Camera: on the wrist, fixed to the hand. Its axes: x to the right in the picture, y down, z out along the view.
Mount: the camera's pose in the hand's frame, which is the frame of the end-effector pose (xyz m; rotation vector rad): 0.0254 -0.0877 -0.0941 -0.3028 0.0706 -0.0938
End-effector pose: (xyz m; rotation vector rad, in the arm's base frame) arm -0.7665 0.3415 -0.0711 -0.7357 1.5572 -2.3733
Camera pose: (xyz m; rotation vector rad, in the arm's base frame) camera -0.8280 0.4425 -0.0145 -0.8069 1.9818 -2.2748
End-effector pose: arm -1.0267 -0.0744 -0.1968 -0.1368 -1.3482 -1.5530
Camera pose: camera -1.0550 -0.1773 -0.2730 -0.2061 -1.0713 -1.8186
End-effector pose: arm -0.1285 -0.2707 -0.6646 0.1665 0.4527 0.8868
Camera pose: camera -0.0946 -0.3101 -0.7850 -0.1627 0.3833 0.8600
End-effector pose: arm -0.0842 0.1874 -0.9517 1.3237 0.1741 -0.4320
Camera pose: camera -0.0850 0.2569 -1.0629 1.0361 0.3481 -0.4202
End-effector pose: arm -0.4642 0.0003 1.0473 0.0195 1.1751 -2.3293
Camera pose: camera -0.5467 0.1022 1.0479 -0.0629 1.5839 -2.2203
